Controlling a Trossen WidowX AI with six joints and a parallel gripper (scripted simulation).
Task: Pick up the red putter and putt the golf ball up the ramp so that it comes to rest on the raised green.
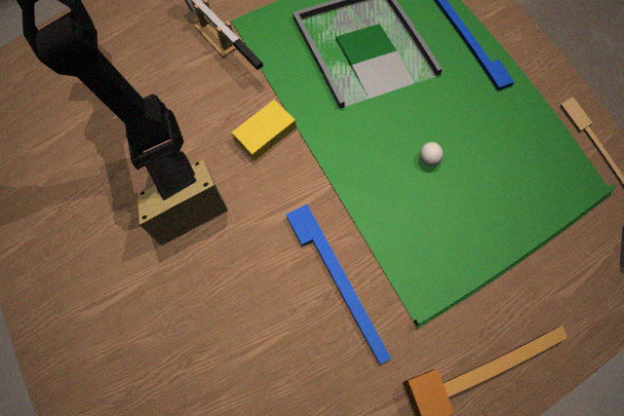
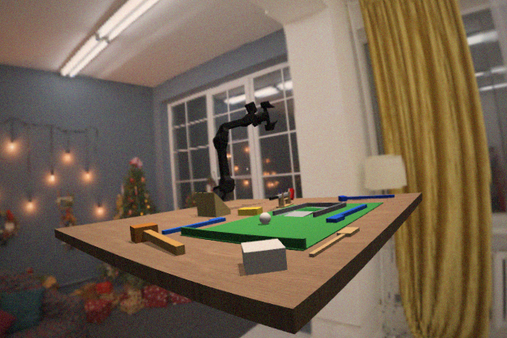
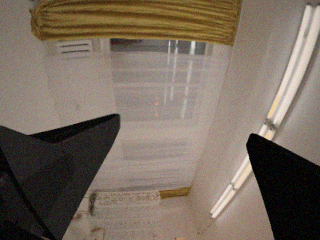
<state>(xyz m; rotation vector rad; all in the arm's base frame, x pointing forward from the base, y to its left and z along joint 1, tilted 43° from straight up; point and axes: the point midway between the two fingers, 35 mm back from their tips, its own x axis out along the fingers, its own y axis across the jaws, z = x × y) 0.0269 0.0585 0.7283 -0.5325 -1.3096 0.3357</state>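
Now: gripper tip 15 cm short of the red putter, 29 cm to the left of it and 51 cm above it. The rest, counted from my gripper tip: white block 56 cm ahead, 116 cm to the right, 54 cm below; then white golf ball 32 cm ahead, 76 cm to the right, 54 cm below; then yellow block 11 cm ahead, 54 cm to the right, 55 cm below.
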